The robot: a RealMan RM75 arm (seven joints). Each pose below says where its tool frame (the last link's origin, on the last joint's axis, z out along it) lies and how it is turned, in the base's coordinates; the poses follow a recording.
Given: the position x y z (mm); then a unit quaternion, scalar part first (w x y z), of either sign.
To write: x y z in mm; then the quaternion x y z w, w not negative. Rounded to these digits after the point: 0 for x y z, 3 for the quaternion.
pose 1, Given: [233, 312, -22, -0.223, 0.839, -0.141, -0.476]
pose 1, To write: [233, 312, -22, -0.839, 0.141, 0.476, 0.223]
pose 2, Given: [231, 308, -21, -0.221, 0.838, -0.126, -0.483]
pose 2, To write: [231, 308, -21, -0.838, 0.126, 0.483, 0.221]
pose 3, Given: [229, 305, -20, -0.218, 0.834, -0.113, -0.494]
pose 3, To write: [229, 305, -20, -0.834, 0.113, 0.494, 0.218]
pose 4, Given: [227, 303, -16, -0.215, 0.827, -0.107, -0.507]
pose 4, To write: [227, 303, -16, -0.827, 0.107, 0.507, 0.215]
